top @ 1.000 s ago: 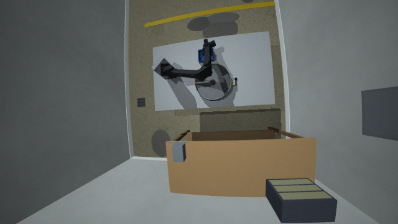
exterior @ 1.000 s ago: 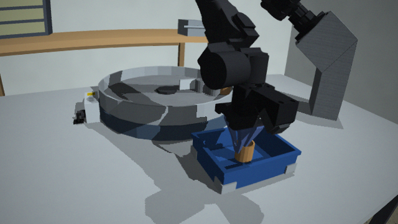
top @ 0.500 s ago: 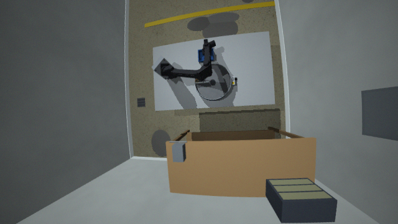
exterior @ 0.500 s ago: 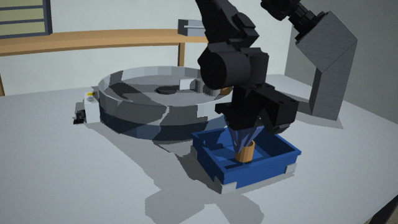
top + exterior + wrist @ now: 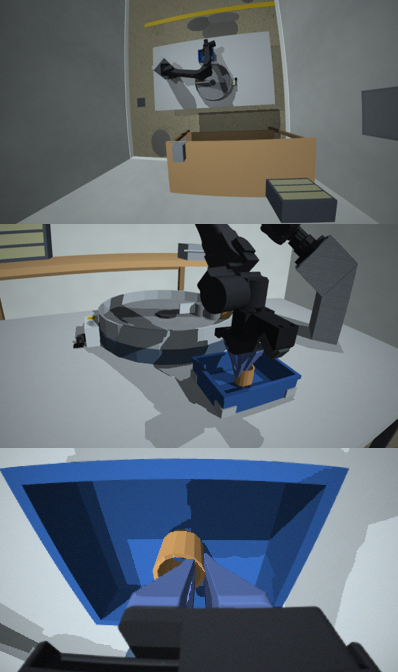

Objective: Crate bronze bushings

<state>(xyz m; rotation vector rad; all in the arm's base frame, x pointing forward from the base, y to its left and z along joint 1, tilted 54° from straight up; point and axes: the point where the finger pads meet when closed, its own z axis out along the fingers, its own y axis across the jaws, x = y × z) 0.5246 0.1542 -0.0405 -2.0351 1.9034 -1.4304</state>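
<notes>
The crate is 2 cm behind my hand and 2 cm below it. Round my hand: turning table 2 cm behind, 35 cm to the right, 1 cm above.
</notes>
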